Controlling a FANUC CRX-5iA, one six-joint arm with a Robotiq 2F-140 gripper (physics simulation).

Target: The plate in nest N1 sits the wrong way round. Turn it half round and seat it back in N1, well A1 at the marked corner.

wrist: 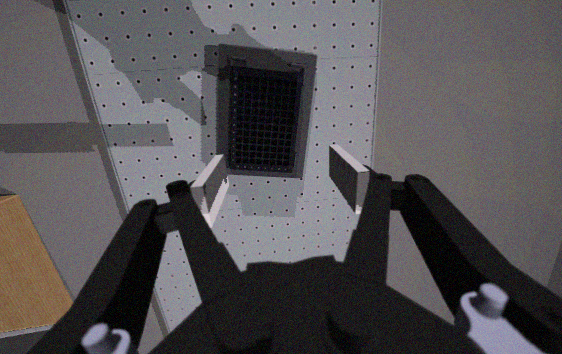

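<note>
The dark plate [265, 120] with its grid of small wells lies in the grey nest [308, 105] in the upper middle of the wrist view, long side running up and down the view. My gripper [278, 165] is open and empty, with a light pad on each finger. In the view its fingertips stand to the left and right of the nest's lower end, and they appear to be above the board. I cannot make out well A1 or a corner mark; the nest's lower left corner is partly hidden by the left finger.
The nest stands on a pale perforated board [345, 100], whose right edge runs beside it. A light brown wooden block or panel [27, 270] shows at the lower left. Grey floor lies on both sides of the board. Shadows cross the board at the upper left.
</note>
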